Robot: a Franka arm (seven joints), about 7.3 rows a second.
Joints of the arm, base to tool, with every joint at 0 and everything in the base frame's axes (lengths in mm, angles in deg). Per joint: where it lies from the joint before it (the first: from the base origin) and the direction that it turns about. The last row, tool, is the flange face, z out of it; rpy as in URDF.
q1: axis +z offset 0 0 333
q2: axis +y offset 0 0 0
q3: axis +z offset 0 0 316
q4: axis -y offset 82.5 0 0
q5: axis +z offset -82.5 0 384
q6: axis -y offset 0 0 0
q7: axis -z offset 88 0 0
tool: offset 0 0 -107 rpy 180 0 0
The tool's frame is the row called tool.
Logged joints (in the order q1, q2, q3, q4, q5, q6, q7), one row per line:
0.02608, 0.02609, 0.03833, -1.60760, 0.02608, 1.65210, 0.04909
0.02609, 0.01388, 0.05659, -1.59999, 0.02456, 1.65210, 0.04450
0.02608, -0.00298, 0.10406, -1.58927, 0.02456, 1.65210, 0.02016
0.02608, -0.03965, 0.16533, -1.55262, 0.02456, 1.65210, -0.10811
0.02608, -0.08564, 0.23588, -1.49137, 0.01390, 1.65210, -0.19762
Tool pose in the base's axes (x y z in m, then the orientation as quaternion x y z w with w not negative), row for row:
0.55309, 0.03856, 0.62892, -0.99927, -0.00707, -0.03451, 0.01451
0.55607, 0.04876, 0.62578, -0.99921, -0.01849, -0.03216, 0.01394
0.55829, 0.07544, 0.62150, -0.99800, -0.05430, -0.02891, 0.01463
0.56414, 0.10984, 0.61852, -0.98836, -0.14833, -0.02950, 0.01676
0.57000, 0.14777, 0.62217, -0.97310, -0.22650, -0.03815, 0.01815
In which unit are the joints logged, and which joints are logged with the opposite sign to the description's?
The joints are logged in radians. Opposite sign: q2.
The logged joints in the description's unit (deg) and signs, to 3 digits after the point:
1.494, -1.495, 2.196, -92.109, 1.494, 94.658, 2.813
1.495, -0.795, 3.242, -91.673, 1.407, 94.658, 2.550
1.494, 0.171, 5.962, -91.058, 1.407, 94.658, 1.155
1.494, 2.272, 9.473, -88.959, 1.407, 94.658, -6.194
1.494, 4.907, 13.515, -85.449, 0.796, 94.658, -11.323

